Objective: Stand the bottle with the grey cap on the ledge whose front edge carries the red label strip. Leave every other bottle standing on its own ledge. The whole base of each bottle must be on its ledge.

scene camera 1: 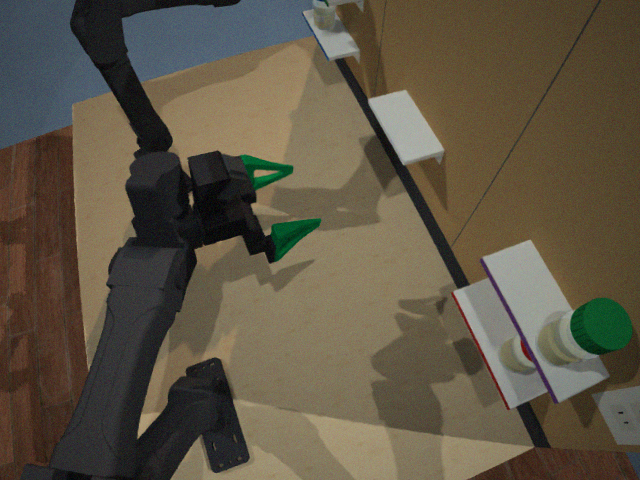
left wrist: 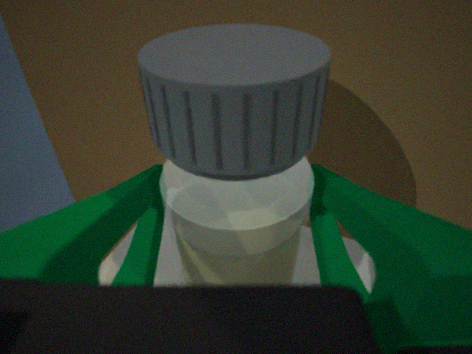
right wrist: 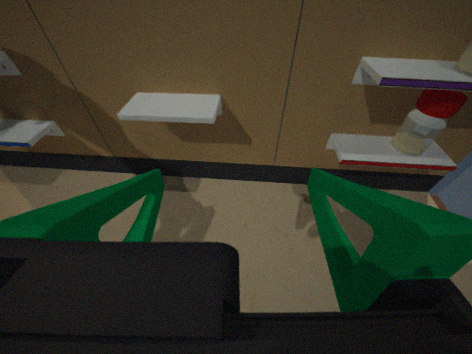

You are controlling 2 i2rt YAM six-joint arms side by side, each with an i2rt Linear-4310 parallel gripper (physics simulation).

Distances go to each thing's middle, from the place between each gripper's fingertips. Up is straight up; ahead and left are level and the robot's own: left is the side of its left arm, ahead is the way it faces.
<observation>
Right now the green-strip ledge (left wrist: 166, 273) is 6 cm below my left hand and 4 cm to the right of it. The rest, counted from my left hand: purple-strip ledge (scene camera 1: 528, 287) (84 cm to the right, 6 cm below); then plain white ledge (scene camera 1: 413, 140) (44 cm to the right, 13 cm below); then grey-capped bottle (left wrist: 235, 108) (right at my left hand).
My right gripper is now 23 cm short of the plain white ledge, 13 cm to the right of it and 8 cm above it. The rest, counted from my right hand: purple-strip ledge (23 cm ahead, 27 cm to the right, 1 cm below); red-capped bottle (scene camera 1: 513, 356) (24 cm ahead, 30 cm to the right, 9 cm below); red-strip ledge (scene camera 1: 483, 309) (23 cm ahead, 27 cm to the right, 15 cm below).
</observation>
